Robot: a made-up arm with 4 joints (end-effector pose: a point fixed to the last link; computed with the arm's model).
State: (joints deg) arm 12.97 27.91 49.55 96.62
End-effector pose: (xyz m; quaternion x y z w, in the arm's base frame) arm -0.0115 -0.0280 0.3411 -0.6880 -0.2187 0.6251 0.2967
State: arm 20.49 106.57 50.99 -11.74
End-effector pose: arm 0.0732 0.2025 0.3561 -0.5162 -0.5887 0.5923 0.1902
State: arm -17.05 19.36 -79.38 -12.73
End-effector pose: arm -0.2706 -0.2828 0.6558 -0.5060 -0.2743 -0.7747 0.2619
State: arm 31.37 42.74 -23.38 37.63
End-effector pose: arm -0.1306 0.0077 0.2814 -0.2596 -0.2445 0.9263 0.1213
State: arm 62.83 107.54 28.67 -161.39
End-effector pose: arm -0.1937 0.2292 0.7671 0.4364 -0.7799 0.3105 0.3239
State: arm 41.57 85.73 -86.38 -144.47
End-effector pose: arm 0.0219 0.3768 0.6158 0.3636 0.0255 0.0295 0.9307
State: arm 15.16 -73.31 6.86 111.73
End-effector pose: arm -0.3155 0.2349 0.3946 0.0186 -0.5727 0.7701 0.2802
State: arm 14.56 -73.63 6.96 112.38
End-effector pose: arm -0.3181 0.2322 0.3936 0.0195 -0.5705 0.7725 0.2784
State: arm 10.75 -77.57 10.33 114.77
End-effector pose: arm -0.3507 0.2110 0.3980 0.0535 -0.5396 0.7895 0.2874
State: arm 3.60 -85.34 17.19 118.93
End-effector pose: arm -0.4110 0.1616 0.4136 0.1219 -0.4687 0.8226 0.2981
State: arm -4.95 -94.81 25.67 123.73
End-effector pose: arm -0.4730 0.0876 0.4446 0.2036 -0.3668 0.8595 0.2921
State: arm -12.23 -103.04 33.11 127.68
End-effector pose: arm -0.5112 0.0145 0.4827 0.2721 -0.2684 0.8841 0.2687
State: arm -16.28 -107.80 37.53 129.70
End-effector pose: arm -0.5251 -0.0293 0.5098 0.3110 -0.2083 0.8933 0.2488
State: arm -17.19 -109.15 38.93 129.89
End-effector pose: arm -0.5280 -0.0403 0.5193 0.3231 -0.1903 0.8941 0.2448
